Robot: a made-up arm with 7 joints.
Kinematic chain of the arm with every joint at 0, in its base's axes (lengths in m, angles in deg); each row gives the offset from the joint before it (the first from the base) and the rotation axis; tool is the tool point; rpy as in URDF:
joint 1: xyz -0.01 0 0.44 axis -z
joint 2: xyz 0 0.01 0.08 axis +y
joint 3: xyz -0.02 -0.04 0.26 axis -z
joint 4: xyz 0 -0.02 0.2 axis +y
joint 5: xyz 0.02 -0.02 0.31 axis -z
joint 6: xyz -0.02 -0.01 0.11 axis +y
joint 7: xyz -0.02 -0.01 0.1 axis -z
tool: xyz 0.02 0 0.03 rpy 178.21 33.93 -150.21
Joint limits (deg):
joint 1: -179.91..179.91
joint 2: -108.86..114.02
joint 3: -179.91..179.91
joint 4: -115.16..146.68
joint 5: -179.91..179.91
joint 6: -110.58..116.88
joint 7: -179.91..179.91
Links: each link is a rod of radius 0.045 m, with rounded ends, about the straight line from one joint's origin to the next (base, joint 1, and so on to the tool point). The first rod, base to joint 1, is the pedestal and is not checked.
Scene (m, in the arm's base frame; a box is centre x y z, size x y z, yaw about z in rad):
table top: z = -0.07
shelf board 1: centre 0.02 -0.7 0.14 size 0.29 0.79 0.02 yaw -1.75
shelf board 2: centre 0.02 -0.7 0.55 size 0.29 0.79 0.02 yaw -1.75
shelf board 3: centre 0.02 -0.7 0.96 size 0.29 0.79 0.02 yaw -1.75
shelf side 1: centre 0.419 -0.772 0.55 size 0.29 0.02 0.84 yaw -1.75
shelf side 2: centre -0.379 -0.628 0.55 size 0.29 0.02 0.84 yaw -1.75
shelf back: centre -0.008 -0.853 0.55 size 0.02 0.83 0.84 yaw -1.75
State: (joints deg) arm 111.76 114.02 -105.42 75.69 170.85 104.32 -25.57
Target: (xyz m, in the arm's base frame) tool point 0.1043 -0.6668 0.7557
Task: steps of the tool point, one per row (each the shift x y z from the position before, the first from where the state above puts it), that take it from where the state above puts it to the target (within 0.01 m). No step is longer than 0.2 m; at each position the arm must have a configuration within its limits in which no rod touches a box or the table.
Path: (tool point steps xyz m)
1: 0.0337 0.0805 0.0034
2: 0.0172 0.0923 -0.0020
3: -0.0017 0.0990 -0.0015
4: 0.0088 -0.0487 0.1356
5: 0.0132 -0.0042 0.1489
6: 0.0114 0.0430 0.1475
7: -0.0025 -0.0809 0.0113
8: -0.0147 -0.0804 0.0002
9: -0.0259 -0.0766 -0.0115

